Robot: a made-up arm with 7 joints.
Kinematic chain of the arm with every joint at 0, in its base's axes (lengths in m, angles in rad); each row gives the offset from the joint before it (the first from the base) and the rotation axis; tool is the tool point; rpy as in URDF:
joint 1: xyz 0.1 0 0.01 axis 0.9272 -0.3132 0.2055
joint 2: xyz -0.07 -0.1 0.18 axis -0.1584 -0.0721 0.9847
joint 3: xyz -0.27 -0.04 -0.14 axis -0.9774 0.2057 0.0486
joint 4: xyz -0.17 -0.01 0 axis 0.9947 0.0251 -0.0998
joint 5: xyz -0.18 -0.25 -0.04 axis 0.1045 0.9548 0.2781
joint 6: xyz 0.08 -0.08 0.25 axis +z
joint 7: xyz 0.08 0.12 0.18 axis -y
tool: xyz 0 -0.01 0.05 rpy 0 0 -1.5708
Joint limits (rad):
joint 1: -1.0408..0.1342
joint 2: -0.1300..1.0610
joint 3: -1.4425..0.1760
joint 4: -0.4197..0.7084
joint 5: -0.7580..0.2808
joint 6: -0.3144..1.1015
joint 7: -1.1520..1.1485
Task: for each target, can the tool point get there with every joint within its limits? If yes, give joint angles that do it. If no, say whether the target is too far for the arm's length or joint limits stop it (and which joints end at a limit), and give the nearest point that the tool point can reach.
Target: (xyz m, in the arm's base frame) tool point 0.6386 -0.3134 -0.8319
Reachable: no: joint limits stop it (at a limit: joint 1, joint 2, joint 3, joint 4, joint 6) | nearest point 0.1728 -0.4980 -0.4096 | short by 0.655 m
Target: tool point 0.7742 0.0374 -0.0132
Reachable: no: joint limits stop it (at a limit: joint 1, joint 2, joint 3, joint 5, joint 6, joint 7) | nearest point 0.3321 -0.1141 0.6053 | short by 0.775 m
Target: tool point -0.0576 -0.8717 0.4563
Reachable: yes | joints -0.2840 0.9122 -0.5804 0.3511 -0.3319 0.3710 0.4300
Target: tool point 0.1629 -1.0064 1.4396
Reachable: no: too far | nearest point 0.0663 -0.6185 0.9076 | short by 0.665 m
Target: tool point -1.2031 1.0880 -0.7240
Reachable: no: too far | nearest point -0.8520 -0.0189 -0.3825 | short by 1.210 m
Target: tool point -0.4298 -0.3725 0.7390
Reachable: yes | joints -0.5170 0.2932 -0.2348 0.1921 -0.3974 -0.2070 -0.2643
